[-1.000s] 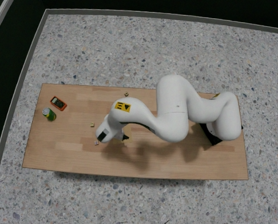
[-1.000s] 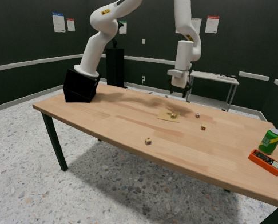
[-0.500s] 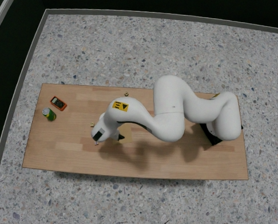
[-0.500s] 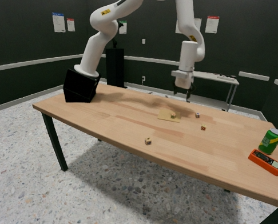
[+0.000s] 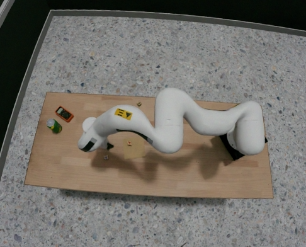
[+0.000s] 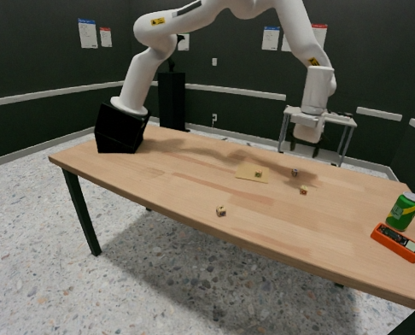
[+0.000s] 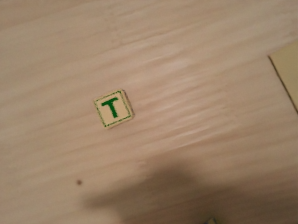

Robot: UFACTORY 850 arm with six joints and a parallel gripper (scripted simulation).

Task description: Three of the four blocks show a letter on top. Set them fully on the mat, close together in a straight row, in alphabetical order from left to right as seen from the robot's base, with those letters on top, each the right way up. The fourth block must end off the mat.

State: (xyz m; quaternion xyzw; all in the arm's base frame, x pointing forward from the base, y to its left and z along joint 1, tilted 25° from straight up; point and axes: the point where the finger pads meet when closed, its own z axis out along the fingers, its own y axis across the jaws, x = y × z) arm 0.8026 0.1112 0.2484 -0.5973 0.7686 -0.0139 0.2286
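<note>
The tan mat lies 180 mm behind my hand, 50 mm to the right of it and 130 mm below it. Also, from my hand: green can (370 mm ahead, 90 mm to the right, 70 mm below); then orange meter (350 mm ahead, 200 mm to the right, 120 mm below).
</note>
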